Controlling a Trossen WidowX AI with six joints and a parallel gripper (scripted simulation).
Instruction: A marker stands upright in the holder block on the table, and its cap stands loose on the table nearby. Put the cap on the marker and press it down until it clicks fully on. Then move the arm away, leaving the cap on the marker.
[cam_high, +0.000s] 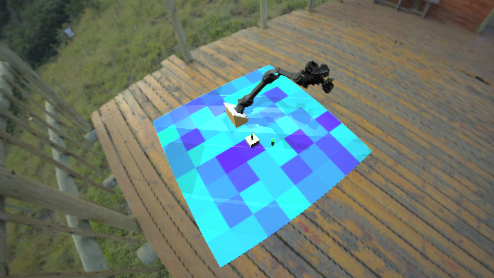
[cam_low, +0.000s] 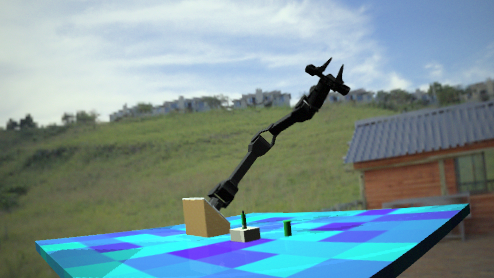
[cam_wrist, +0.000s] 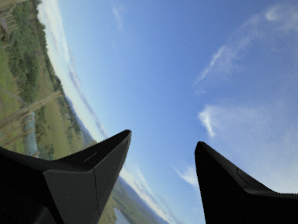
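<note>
My gripper tip is now 59 cm above the green cap, 22 cm to the left of it and 15 cm past it. Round my gripper tip: pale holder block 59 cm below, 33 cm to the right, 24 cm behind.
</note>
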